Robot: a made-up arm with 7 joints. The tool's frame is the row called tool.
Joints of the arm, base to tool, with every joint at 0 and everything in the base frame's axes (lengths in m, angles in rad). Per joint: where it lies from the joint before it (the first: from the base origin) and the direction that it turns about. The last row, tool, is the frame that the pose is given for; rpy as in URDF.
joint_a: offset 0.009 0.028 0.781 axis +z
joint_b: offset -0.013 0.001 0.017 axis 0 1 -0.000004
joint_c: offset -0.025 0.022 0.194 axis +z
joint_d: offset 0.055 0.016 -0.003 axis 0 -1 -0.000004
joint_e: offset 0.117 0.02 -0.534 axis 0 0.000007 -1
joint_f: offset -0.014 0.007 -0.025 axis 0 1 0.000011
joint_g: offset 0.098 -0.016 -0.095 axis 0 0.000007 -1
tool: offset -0.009 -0.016 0.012 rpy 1.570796 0 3.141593
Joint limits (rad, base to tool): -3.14..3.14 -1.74..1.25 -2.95..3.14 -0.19..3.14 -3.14..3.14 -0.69..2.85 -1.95..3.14
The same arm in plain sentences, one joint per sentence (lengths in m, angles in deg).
The arm has seven revolute joints in a row. What follows holds with every joint at zero, and every direction is one of the base frame's. The first joint sits 0.009 m along +x and 0.028 m along +y and 0.781 m along +z from the base frame's origin and turns about +z, from -179.91 to 179.91 deg. The second joint sits 0.013 m along -x and 0.001 m along +y and 0.017 m along +z from the first joint and turns about +y, from -99.69 to 71.62 deg. The third joint sits 0.025 m along -x and 0.022 m along +y and 0.194 m along +z from the second joint and turns about +z, from -169.02 to 179.91 deg. The fourth joint sits 0.055 m along +x and 0.016 m along +y and 0.003 m along -z from the third joint and turns about -y, from -10.89 to 179.91 deg. The fifth joint sits 0.117 m along +x and 0.02 m along +y and 0.534 m along -z from the fourth joint and turns about -z, from -179.91 to 179.91 deg. The sixth joint sits 0.014 m along -x and 0.007 m along +y and 0.025 m along -z from the fifth joint and turns about +y, from -39.53 to 163.29 deg. The seventh joint sits 0.098 m along +x and 0.016 m along -y and 0.095 m along -z from the sixth joint and turns about -z, from -111.73 to 179.91 deg. The tool frame, which is the frame that the pose is given for, sits 0.009 m along -x and 0.016 m along -y and 0.012 m along +z from the seventh joint; its axes are the base frame's turned by roll 90, pitch 0 and yaw -180 deg (as in URDF: about the fixed x, then y, then z).
